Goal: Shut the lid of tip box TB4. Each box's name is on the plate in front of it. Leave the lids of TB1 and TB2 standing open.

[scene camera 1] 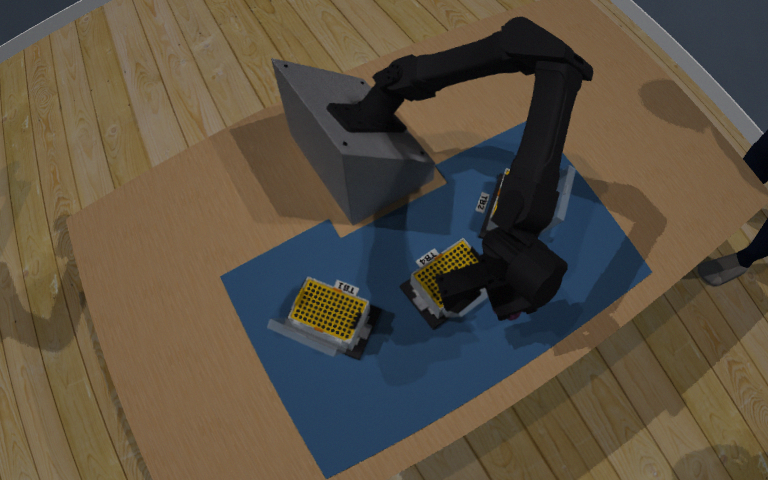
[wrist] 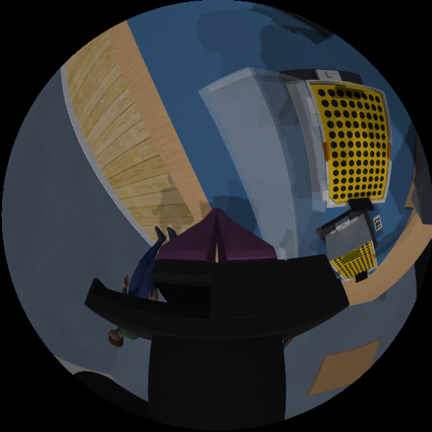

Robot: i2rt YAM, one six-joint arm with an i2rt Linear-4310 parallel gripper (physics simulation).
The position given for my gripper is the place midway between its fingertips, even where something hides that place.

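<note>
What I can see here is a tip box (scene camera 1: 430,311), and with it a blue mat (scene camera 1: 409,375). The wrist view gives me the mat (wrist: 182,56) too. My own gripper (wrist: 216,214) is also there to be seen.
</note>
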